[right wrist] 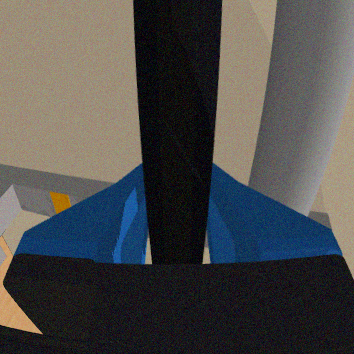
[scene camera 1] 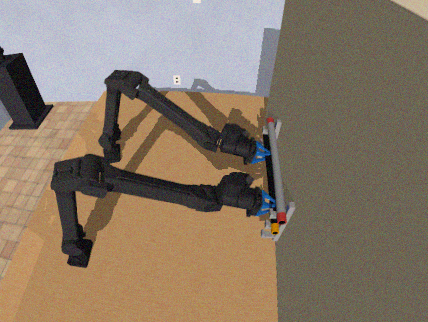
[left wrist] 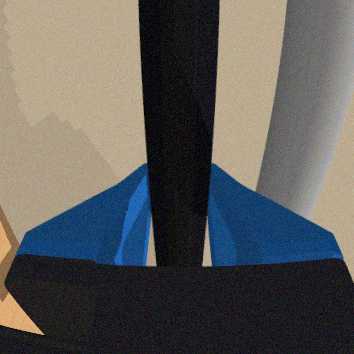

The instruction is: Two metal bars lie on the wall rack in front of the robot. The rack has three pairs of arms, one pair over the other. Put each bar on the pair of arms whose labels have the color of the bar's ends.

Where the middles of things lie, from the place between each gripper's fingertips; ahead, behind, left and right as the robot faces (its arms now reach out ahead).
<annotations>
I see my left gripper 90 mm to the left of the black bar [right wrist: 176,56] and 10 mm past it. Also, from my left hand: grey bar [scene camera 1: 278,185]: 80 mm to the right, 50 mm above.
Now: right hand 1 cm past the black bar and 15 cm to the right of it. From my right hand the other things lie so: grey bar 16 cm to the left, 5 cm above.
</annotations>
